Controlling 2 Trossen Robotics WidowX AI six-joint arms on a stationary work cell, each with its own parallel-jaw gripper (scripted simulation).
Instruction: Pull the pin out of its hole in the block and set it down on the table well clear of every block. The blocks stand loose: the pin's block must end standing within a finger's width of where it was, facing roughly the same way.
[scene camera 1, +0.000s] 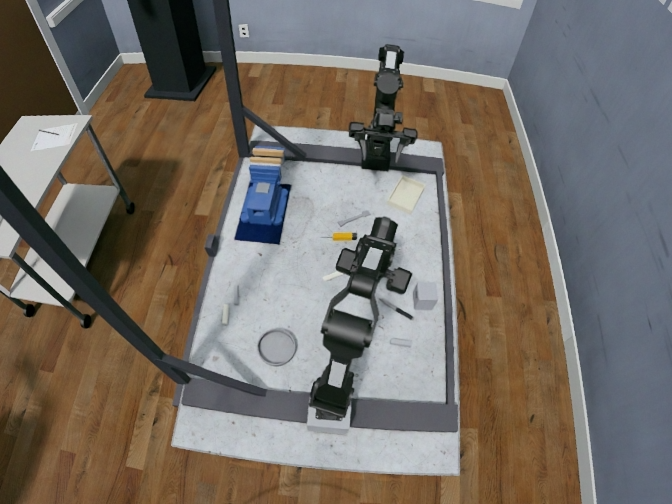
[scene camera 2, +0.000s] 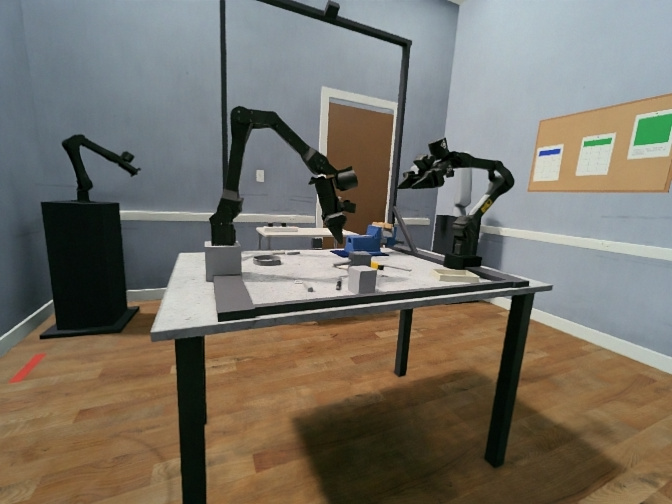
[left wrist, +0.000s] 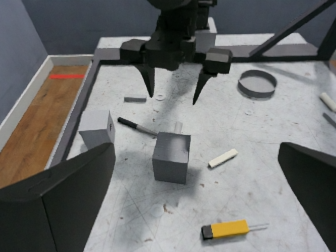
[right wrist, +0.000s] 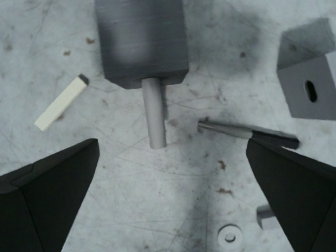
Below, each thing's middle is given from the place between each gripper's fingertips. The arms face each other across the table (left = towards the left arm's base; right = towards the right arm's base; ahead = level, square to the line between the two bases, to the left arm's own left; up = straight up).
Scene:
The dark grey block (left wrist: 170, 157) lies 8 cm to the left of my right hand and 11 cm below it. From my right hand the other things lie so: round dish (scene camera 1: 276, 345): 22 cm behind, 20 cm to the right, 14 cm below; then cream stick (right wrist: 78, 84): 11 cm behind, 6 cm to the left, 15 cm below; then cream tray (scene camera 1: 406, 192): 8 cm ahead, 42 cm to the left, 14 cm below.
Now: left hand (scene camera 1: 380, 162) 30 mm short of the dark grey block, 210 mm to the left of it and 280 mm above it. The rest, counted from my left hand: round dish: 190 mm behind, 490 mm to the right, 310 mm below; then cream stick: 80 mm behind, 230 mm to the right, 320 mm below; then cream tray: 110 mm ahead, 140 mm to the left, 320 mm below.

